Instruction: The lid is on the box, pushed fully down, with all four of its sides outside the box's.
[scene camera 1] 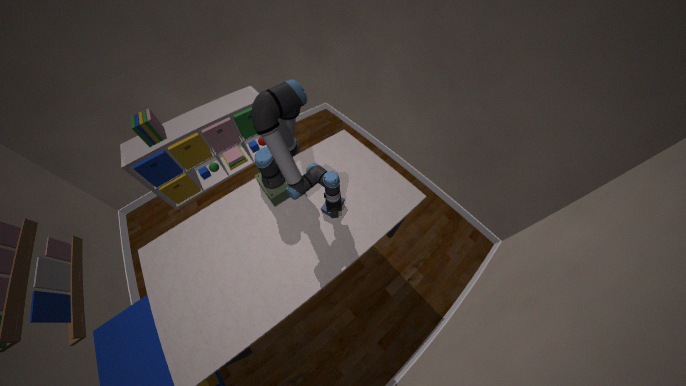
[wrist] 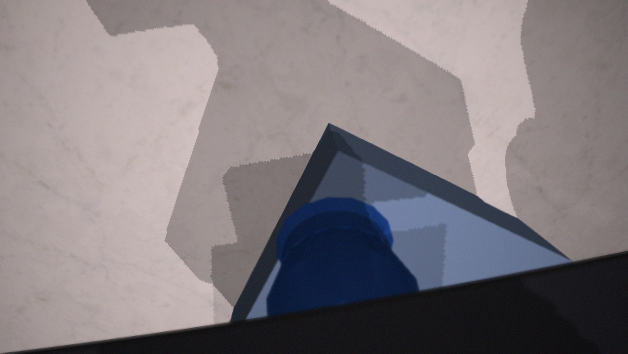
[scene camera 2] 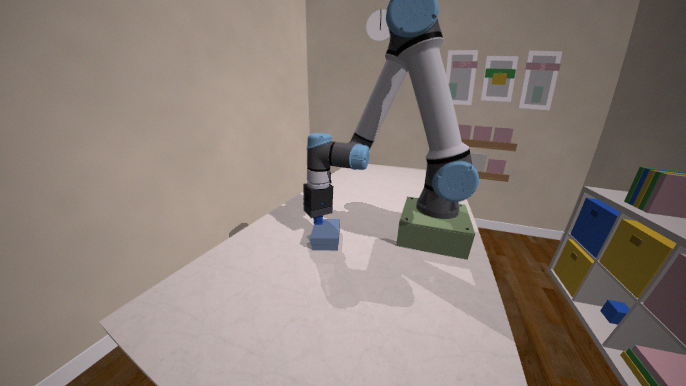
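Where they show: hand, its tool point: (wrist: 328, 234) (scene camera 2: 317, 223); arm's base, origin of its link: (scene camera 1: 274, 179) (scene camera 2: 437, 209).
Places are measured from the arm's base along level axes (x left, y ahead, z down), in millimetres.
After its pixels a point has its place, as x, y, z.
The blue lid (scene camera 1: 326, 206) (scene camera 2: 327, 228) @(235, 328, 46) (wrist: 475, 247) @(178, 352, 46) lies on the blue box (scene camera 2: 325, 246) @(287, 304, 80), looking about level. In the scene camera 2 view a thin seam runs across the front, with a low strip of the box below it. My gripper (scene camera 2: 318, 220) (wrist: 335, 217), a dark blue suction cup under a black body, is pressed on the lid's top, off its middle and nearer one edge, and holds it by suction. In the scene camera 1 view the black body hides the cup. The lid's far sides are hidden, so I cannot tell whether all four are outside the box's.
The box stands on the white table (scene camera 1: 225, 280) @(-508, 398, 96) (scene camera 2: 250, 310) @(576, 333, 96). The arm's green base block (scene camera 1: 274, 192) @(-38, 97, 0) (scene camera 2: 435, 237) @(141, -14, 36) stands beside it. A white shelf unit (scene camera 1: 210, 111) with coloured bins stands behind the table. A blue surface (scene camera 1: 130, 345) adjoins the table's far left end in the scene camera 1 view.
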